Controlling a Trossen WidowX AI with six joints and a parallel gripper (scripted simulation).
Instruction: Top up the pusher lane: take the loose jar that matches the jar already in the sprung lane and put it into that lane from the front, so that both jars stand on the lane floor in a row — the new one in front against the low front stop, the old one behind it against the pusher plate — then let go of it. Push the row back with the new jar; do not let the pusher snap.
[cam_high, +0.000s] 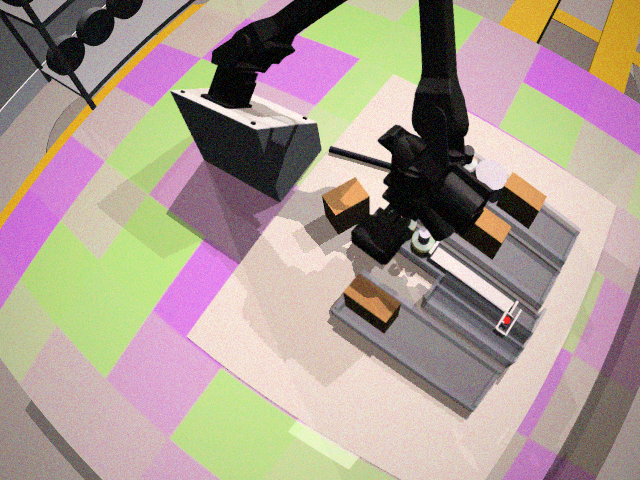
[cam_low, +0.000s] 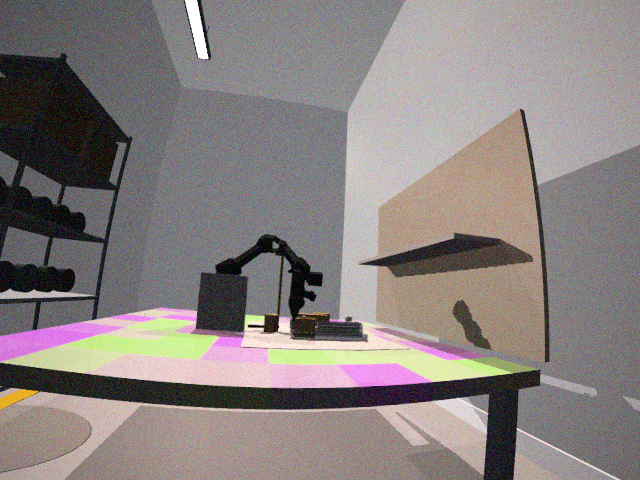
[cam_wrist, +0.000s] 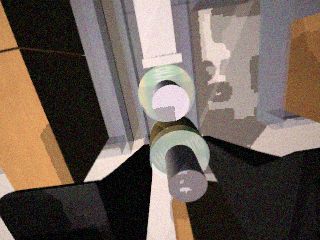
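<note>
My gripper tip is 120 mm past the dark rod, 90 mm to the right of it and 40 mm above it. Also, from my gripper tip: red marker 220 mm ahead, 50 mm to the right, 20 mm above.
</note>
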